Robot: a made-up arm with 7 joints. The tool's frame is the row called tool.
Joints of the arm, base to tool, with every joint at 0 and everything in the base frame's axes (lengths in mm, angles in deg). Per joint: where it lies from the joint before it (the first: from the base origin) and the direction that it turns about. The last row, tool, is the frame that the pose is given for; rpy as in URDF.
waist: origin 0 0 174 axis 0 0 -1
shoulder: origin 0 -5 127 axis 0 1 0
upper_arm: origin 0 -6 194 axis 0 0 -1
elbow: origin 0 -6 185 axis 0 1 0
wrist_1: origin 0 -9 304 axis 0 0 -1
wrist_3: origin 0 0 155 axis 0 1 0
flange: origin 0 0 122 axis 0 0 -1
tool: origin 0 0 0 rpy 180 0 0
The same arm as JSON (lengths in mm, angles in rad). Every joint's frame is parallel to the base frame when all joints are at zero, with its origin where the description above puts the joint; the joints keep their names.
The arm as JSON. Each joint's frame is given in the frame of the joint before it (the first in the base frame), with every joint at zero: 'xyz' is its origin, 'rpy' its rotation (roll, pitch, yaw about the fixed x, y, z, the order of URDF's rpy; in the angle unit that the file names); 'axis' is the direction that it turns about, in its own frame. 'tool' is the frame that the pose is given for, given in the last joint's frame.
{"units": {"length": "mm", "angle": "rad"}, "joints": [
  {"name": "waist", "type": "revolute", "origin": {"xyz": [0.0, 0.0, 174.0], "rpy": [0.0, 0.0, 0.0]}, "axis": [0.0, 0.0, -1.0]},
  {"name": "shoulder", "type": "revolute", "origin": {"xyz": [0.0, -5.0, 127.0], "rpy": [0.0, 0.0, 0.0]}, "axis": [0.0, 1.0, 0.0]},
  {"name": "upper_arm", "type": "revolute", "origin": {"xyz": [0.0, -6.0, 194.0], "rpy": [0.0, 0.0, 0.0]}, "axis": [0.0, 0.0, -1.0]},
  {"name": "elbow", "type": "revolute", "origin": {"xyz": [0.0, -6.0, 185.0], "rpy": [0.0, 0.0, 0.0]}, "axis": [0.0, 1.0, 0.0]},
  {"name": "wrist_1", "type": "revolute", "origin": {"xyz": [0.0, -9.0, 304.0], "rpy": [0.0, 0.0, 0.0]}, "axis": [0.0, 0.0, -1.0]},
  {"name": "wrist_3", "type": "revolute", "origin": {"xyz": [0.0, 0.0, 155.0], "rpy": [0.0, 0.0, 0.0]}, "axis": [0.0, 1.0, 0.0]},
  {"name": "flange", "type": "revolute", "origin": {"xyz": [0.0, 0.0, 122.0], "rpy": [0.0, 0.0, 0.0]}, "axis": [0.0, 0.0, -1.0]}
], "tool": {"origin": {"xyz": [0.0, 0.0, 0.0], "rpy": [3.1416, 0.0, 0.0]}}}

